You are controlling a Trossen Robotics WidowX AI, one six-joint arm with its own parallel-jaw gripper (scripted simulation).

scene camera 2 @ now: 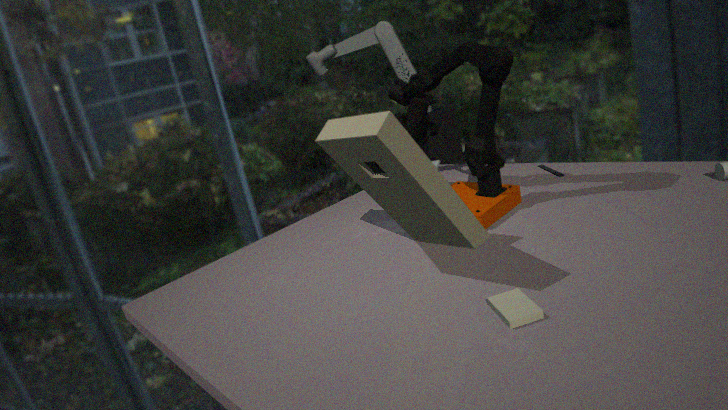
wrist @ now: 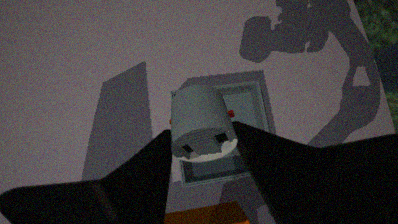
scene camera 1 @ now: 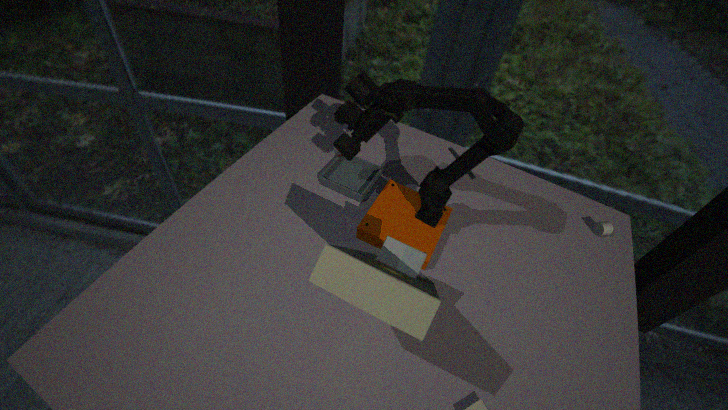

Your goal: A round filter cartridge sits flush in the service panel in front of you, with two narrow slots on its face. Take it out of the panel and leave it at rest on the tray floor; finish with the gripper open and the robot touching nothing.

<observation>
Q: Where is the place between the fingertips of my gripper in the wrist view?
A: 201, 131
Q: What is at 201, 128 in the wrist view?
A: A round filter cartridge.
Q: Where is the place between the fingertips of my gripper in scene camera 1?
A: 345, 148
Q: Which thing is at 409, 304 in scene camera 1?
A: A service panel.
</observation>
